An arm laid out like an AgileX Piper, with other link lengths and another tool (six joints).
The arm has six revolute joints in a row. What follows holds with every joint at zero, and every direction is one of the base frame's. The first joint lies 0.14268 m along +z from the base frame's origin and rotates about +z. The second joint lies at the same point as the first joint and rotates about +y. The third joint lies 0.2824 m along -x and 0.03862 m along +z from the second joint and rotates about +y. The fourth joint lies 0.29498 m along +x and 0.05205 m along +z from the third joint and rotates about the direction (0.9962, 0, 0.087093). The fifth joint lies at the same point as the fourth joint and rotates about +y. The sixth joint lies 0.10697 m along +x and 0.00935 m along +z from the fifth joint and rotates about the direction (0.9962, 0, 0.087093). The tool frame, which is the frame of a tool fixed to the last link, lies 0.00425 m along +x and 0.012 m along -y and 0.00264 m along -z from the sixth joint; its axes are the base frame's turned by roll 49.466, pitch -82.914 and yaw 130.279 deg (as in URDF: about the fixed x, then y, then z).
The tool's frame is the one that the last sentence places.
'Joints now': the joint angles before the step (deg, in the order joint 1, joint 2, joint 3, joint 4, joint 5, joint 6). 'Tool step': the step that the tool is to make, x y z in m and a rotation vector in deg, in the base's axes. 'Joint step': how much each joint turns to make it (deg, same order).
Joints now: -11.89, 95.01, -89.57, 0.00, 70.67, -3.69
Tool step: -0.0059, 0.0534, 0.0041, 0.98, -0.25, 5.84
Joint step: 7.56, -3.01, 2.76, 0.42, 0.14, 1.82
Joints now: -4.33, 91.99, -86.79, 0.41, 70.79, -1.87
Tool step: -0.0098, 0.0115, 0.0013, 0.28, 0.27, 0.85
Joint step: 1.66, -2.06, 2.07, -0.01, 0.27, 0.86
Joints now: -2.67, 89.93, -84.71, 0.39, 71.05, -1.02
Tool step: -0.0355, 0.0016, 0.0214, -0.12, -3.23, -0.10
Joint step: -0.01, -7.98, 4.75, 0.00, 0.00, 0.10
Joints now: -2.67, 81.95, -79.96, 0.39, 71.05, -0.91
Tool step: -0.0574, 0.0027, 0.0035, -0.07, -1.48, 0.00
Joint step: 0.01, -11.90, 10.19, 0.00, 0.23, 0.01
